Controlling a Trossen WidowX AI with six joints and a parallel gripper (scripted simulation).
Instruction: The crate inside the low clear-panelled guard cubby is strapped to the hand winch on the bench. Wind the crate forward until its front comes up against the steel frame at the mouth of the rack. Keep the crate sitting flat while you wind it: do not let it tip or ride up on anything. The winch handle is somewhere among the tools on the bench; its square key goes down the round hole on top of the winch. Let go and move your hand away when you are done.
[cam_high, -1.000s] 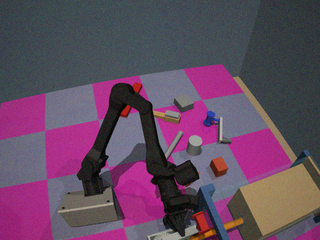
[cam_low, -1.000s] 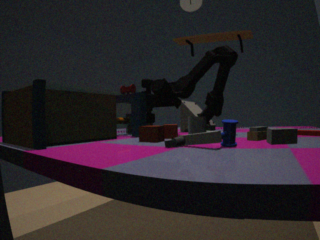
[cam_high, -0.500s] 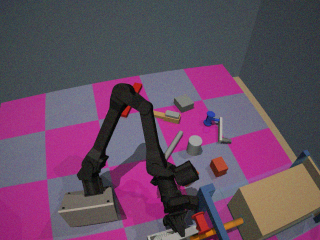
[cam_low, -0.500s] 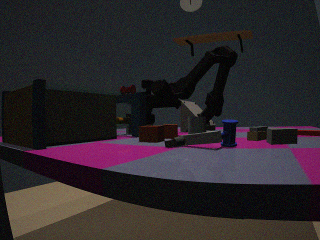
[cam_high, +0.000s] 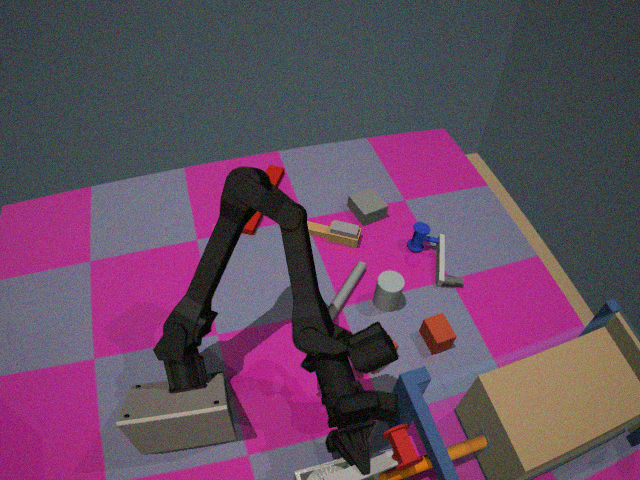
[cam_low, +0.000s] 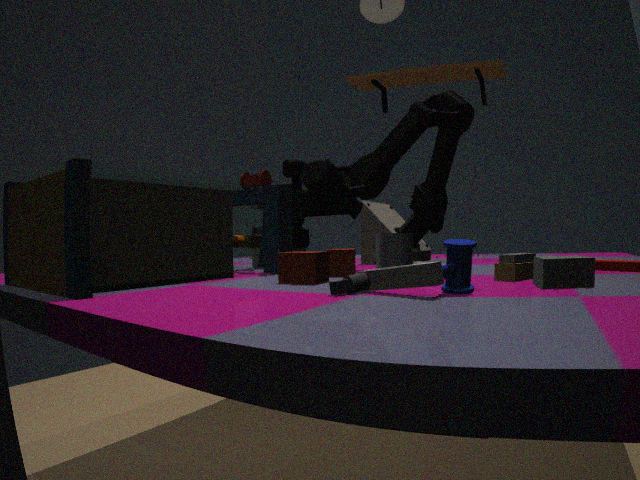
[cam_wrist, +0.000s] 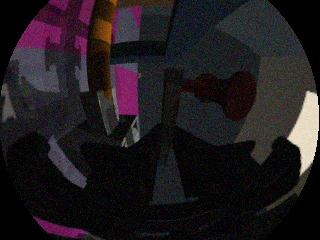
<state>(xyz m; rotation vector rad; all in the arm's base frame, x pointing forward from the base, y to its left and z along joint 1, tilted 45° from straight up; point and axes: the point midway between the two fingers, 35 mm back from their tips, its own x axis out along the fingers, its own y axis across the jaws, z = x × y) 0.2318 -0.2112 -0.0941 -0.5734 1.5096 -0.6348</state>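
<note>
Right now my gripper tip is 10 mm to the right of the winch handle with red hub, 10 mm below it and 10 mm short of it. Also, from my gripper tip: winch: 100 mm below, 60 mm behind, 10 mm to the right; blue steel frame: 110 mm ahead, 30 mm below, 10 mm to the left; red knob: 50 mm ahead, 40 mm above, 10 mm to the left.
</note>
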